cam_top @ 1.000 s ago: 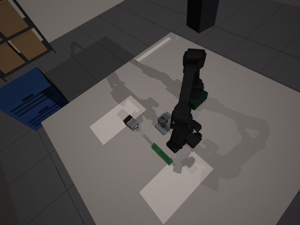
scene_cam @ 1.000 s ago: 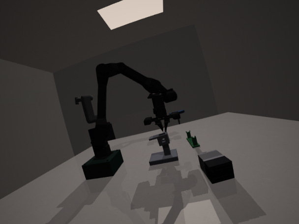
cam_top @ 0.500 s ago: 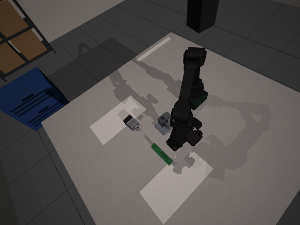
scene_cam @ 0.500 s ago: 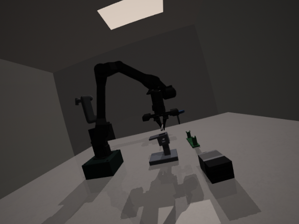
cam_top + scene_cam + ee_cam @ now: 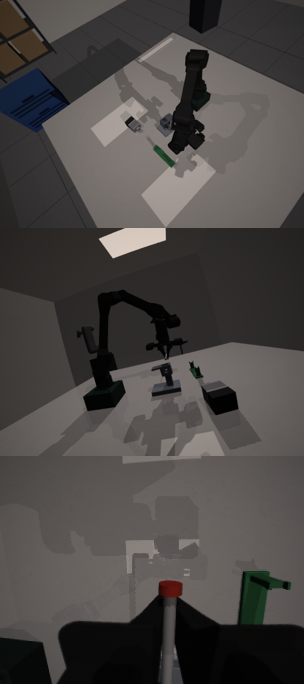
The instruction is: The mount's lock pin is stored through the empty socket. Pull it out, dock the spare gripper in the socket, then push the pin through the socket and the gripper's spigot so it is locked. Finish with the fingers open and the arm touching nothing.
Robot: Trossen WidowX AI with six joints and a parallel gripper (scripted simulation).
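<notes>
Now: the green stand 13 cm ahead of my gripper tip, 4 cm to the right of it and 6 cm below it. From my gripper tip the other things lie so: spare gripper: 18 cm ahead, 29 cm to the right, 6 cm below; then grey mount: 2 cm ahead, 17 cm to the right, 3 cm below.
</notes>
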